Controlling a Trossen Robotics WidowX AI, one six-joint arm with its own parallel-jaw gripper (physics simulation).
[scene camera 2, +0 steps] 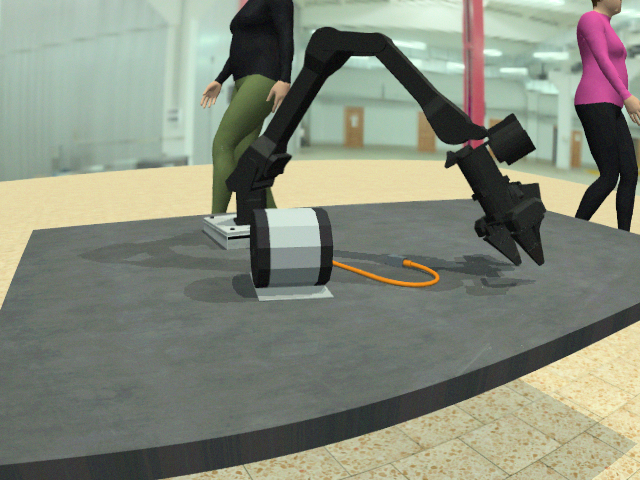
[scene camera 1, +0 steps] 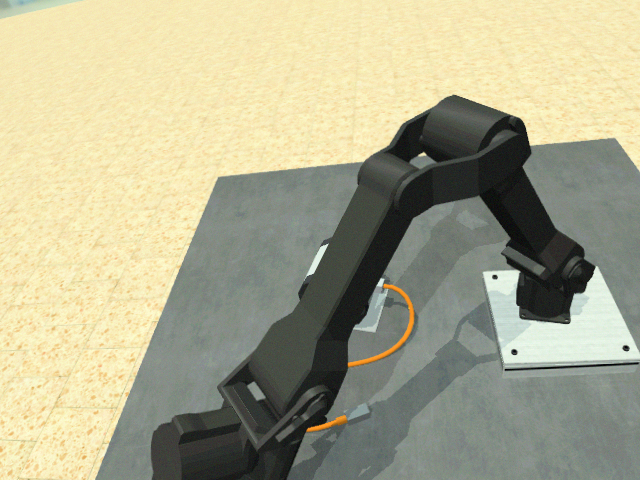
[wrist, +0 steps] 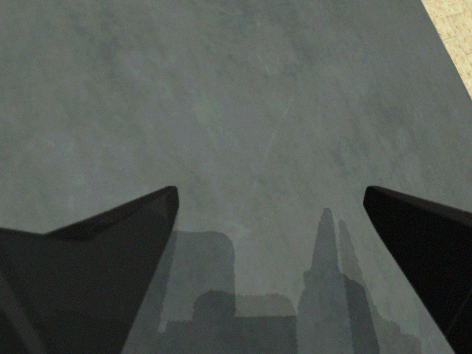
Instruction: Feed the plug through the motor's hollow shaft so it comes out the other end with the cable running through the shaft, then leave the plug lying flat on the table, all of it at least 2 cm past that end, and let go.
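Seen in the pictures: gripper, between the fingertips: (scene camera 2: 530,264) (wrist: 270,195); arm's base, origin of its link: (scene camera 1: 543,304).
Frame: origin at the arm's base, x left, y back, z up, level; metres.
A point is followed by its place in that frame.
Note:
The grey plug (scene camera 1: 357,412) @(x 0.196, y -0.222, z -0.017 m) (scene camera 2: 397,259) @(x 0.192, y -0.231, z -0.019 m) lies on the table, apart from the motor, on the end of the orange cable (scene camera 1: 412,315) @(x 0.045, y -0.175, z 0.001 m) (scene camera 2: 413,284) @(x 0.174, y -0.333, z -0.026 m). The cable curves across the table from a small block beside the motor. The motor (scene camera 1: 316,260) @(x 0.011, y -0.318, z 0.061 m) (scene camera 2: 294,248) @(x 0.007, y -0.337, z 0.033 m), a white drum with black end rings, stands on a light plate (scene camera 2: 294,293) @(x 0.010, y -0.327, z -0.029 m). The arm covers much of it in the first scene view, and its shaft openings are hidden. My gripper (scene camera 2: 529,264) @(x 0.397, y -0.321, z -0.016 m) (wrist: 270,195) @(x 0.397, y -0.321, z -0.016 m) is open and empty, pointing down above the table, to the right of the plug in the second scene view.
The robot's white base plate (scene camera 1: 568,346) @(x 0.069, y 0.027, z 0.002 m) (scene camera 2: 214,232) @(x -0.072, y -0.004, z -0.017 m) is on the table (scene camera 1: 232,232) @(x -0.138, y -0.555, z -0.030 m) (scene camera 2: 155,361) @(x -0.167, y -0.501, z -0.030 m) (wrist: 200,100) @(x 0.455, y -0.301, z -0.030 m). The arm spans over the motor side in the first scene view. The table's edge shows at the upper right of the wrist view. Two people stand behind the table.

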